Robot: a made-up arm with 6 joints.
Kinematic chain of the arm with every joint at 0, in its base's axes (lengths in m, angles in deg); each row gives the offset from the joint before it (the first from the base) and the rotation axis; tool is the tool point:
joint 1: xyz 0 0 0.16 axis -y
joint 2: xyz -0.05 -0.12 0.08 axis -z
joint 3: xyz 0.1 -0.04 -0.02 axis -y
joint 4: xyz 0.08 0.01 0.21 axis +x
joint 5: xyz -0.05 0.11 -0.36 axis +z
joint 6: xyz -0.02 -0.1 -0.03 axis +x
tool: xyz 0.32 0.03 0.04
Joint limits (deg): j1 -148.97..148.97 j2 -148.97..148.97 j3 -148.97..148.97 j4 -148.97..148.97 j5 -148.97..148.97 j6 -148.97..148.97
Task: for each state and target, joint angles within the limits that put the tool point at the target. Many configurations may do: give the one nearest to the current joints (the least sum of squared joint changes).
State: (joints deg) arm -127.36 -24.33 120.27 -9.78 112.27 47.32
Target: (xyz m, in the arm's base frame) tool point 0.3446 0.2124 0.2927
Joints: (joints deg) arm -120.90 -50.55 133.62 1.74 94.04 48.61
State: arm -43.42 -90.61 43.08 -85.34 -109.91 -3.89
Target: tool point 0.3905 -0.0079 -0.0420
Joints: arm -58.95 -120.16 35.53 -71.32 -98.38 -9.05
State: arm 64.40 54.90 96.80 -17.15 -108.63 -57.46
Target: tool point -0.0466 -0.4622 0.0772
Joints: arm 57.89 61.54 93.59 0.41 -100.79 -46.04
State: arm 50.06 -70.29 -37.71 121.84 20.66 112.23
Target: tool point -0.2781 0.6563 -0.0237
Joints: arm 63.00 -96.83 -51.99 127.40 44.81 122.12
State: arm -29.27 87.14 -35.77 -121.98 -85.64 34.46
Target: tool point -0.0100 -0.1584 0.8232
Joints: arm -28.80 97.74 -11.60 -114.67 -101.55 36.57
